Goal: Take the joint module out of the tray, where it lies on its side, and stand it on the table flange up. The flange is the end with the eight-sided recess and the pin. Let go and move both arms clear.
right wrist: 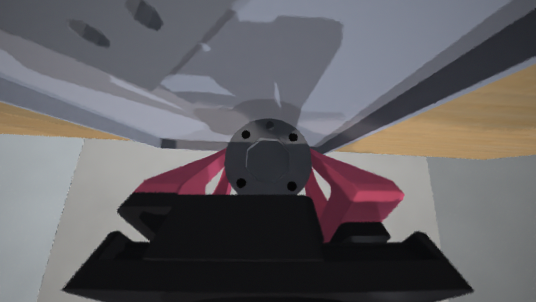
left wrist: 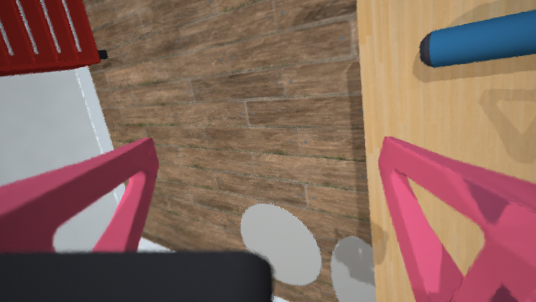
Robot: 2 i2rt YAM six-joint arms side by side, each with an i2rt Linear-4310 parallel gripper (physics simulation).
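Frame: origin at the left arm's base, x ahead, y left, z up, level; centimetres.
Where they show: left gripper, fingertip midpoint: (left wrist: 268,150); right gripper, fingertip midpoint: (right wrist: 268,151).
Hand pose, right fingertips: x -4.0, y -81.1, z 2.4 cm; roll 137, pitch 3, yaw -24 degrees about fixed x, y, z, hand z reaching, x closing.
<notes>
Each offset is from my right fingertips to the centre of the thing. "spot": to the spot under its first point. Level surfaces: height alone.
The joint module @[dx +0.1, dy +0.0, dz +1.2 cm] (right wrist: 268,172) shows in the right wrist view as a dark round end with an eight-sided recess, four dark holes and a small round mark at its upper edge. This flange end faces the camera; the body behind it is hidden. My right gripper (right wrist: 268,151) is shut on the joint module, with one pink finger against each side. The module overlaps the end wall of the grey tray (right wrist: 450,80); whether it touches the tray is hidden. My left gripper (left wrist: 268,150) is open and empty, over the edge of the table @[dz -2.4 cm] (left wrist: 425,115) (right wrist: 475,115).
In the left wrist view a blue rod with a dark end @[spot: dx +30.7, dy +92.3, dz +1.7 cm] (left wrist: 480,44) lies on the table, and a red ribbed object (left wrist: 42,35) is at the upper left. In the right wrist view a grey surface with two oval holes @[spot: dx +0.0, dy +10.6, dz -0.8 cm] (right wrist: 115,47) is at the upper left.
</notes>
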